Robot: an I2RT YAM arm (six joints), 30 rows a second.
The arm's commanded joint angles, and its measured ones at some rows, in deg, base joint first. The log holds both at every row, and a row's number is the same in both.
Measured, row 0:
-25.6, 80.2, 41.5, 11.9, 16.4, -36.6
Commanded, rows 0 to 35:
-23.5, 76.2, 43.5, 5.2, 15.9, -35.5
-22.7, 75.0, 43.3, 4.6, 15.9, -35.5
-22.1, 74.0, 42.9, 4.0, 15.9, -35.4
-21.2, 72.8, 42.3, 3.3, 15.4, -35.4
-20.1, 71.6, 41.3, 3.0, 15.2, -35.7
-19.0, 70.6, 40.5, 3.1, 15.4, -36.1
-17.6, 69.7, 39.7, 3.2, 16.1, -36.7
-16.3, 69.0, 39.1, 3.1, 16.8, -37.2
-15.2, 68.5, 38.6, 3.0, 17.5, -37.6
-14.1, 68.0, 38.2, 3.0, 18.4, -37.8
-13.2, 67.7, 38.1, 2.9, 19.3, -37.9
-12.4, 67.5, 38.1, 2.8, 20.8, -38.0
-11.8, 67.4, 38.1, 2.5, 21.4, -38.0
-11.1, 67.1, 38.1, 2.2, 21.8, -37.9
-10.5, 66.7, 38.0, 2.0, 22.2, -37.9
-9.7, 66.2, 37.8, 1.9, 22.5, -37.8
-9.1, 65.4, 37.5, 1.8, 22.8, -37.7
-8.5, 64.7, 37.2, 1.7, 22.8, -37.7
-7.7, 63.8, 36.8, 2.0, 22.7, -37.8
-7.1, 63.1, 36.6, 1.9, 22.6, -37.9
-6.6, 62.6, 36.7, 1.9, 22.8, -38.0
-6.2, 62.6, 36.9, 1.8, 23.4, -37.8
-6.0, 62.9, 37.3, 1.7, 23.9, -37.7
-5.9, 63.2, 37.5, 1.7, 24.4, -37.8
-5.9, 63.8, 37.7, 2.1, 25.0, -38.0
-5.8, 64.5, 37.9, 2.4, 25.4, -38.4
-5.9, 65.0, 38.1, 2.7, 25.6, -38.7
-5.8, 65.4, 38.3, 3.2, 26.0, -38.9
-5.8, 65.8, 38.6, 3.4, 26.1, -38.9
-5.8, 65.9, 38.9, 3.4, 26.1, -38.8
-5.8, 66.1, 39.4, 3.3, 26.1, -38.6
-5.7, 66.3, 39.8, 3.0, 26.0, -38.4
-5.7, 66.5, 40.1, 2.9, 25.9, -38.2
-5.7, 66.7, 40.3, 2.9, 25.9, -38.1
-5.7, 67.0, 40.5, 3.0, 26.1, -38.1
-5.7, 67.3, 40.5, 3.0, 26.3, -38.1
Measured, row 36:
-6.0, 66.5, 38.3, 2.6, 24.8, -38.2
